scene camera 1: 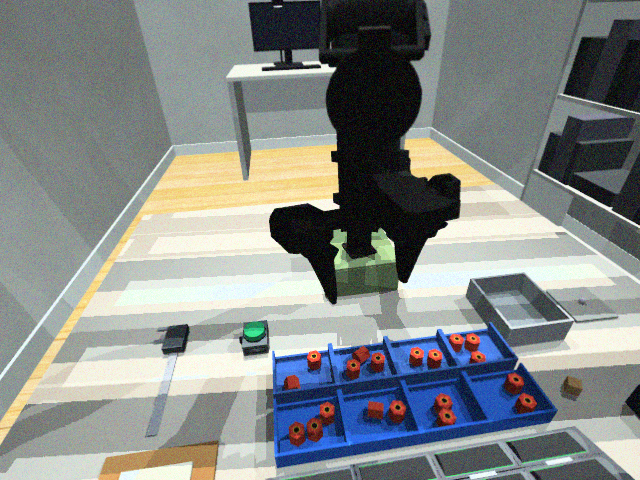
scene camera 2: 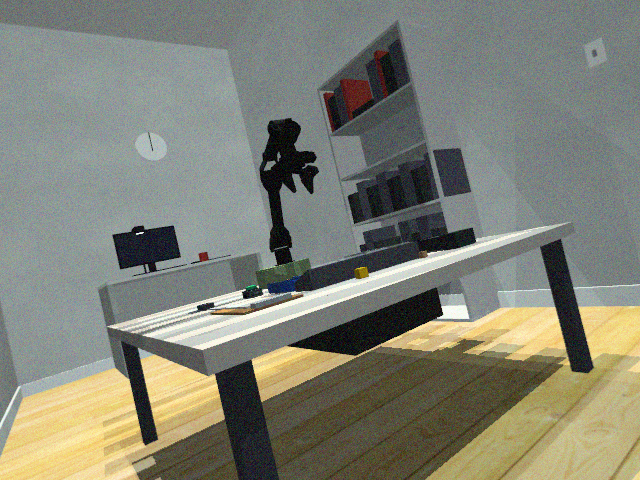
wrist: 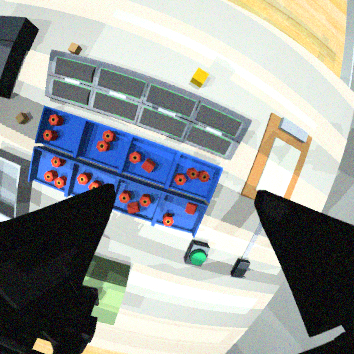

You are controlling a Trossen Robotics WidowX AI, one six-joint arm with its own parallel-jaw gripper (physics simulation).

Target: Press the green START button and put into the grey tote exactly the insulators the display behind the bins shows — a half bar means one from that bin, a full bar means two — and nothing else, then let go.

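Places are measured from the arm's base along level axes (x left, y ahead, z down), in metres.
Where they show: gripper, between the fingertips: (scene camera 1: pixel 369 291) (scene camera 2: pixel 303 193) (wrist: pixel 187 194); arm's base, origin of its link: (scene camera 1: pixel 358 248) (scene camera 2: pixel 284 263) (wrist: pixel 85 294).
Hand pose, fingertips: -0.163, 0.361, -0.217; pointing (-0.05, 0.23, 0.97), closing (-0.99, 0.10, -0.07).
Note:
Each offset is from my fingertips to the centre of the thing, as dx, dy, dz. "*": to the spot under its first point.
My gripper (scene camera 1: pixel 369 291) (scene camera 2: pixel 303 192) (wrist: pixel 187 194) is open and empty, high above the table. The green START button {-0.116, -0.245, +0.281} (scene camera 1: pixel 254 330) (scene camera 2: pixel 251 287) (wrist: pixel 198 257) sits on a dark base beside the bins' end. Blue bins (scene camera 1: pixel 361 446) (wrist: pixel 65 137) in two rows hold red insulators, two or three in each; my left finger hides part of one bin in the wrist view. The display (scene camera 1: pixel 398 469) (scene camera 2: pixel 361 263) (wrist: pixel 115 107) has dark panels with thin green outlines; I make out no filled bars. The grey tote {+0.411, -0.117, +0.274} (scene camera 1: pixel 537 330) looks empty in scene camera 1 and is cut off in the wrist view.
A green block (scene camera 1: pixel 367 276) (wrist: pixel 110 297) stands at the arm's base. A dark tool {-0.298, -0.233, +0.291} (scene camera 1: pixel 175 338) (wrist: pixel 241 267) with a long strip and an orange clipboard {-0.312, +0.029, +0.292} (scene camera 1: pixel 206 459) (wrist: pixel 260 155) lie past the button. A yellow cube {-0.047, +0.194, +0.287} (wrist: pixel 200 77), brown cubes and a black box {* +0.410, +0.207, +0.271} (wrist: pixel 15 55) surround the display.

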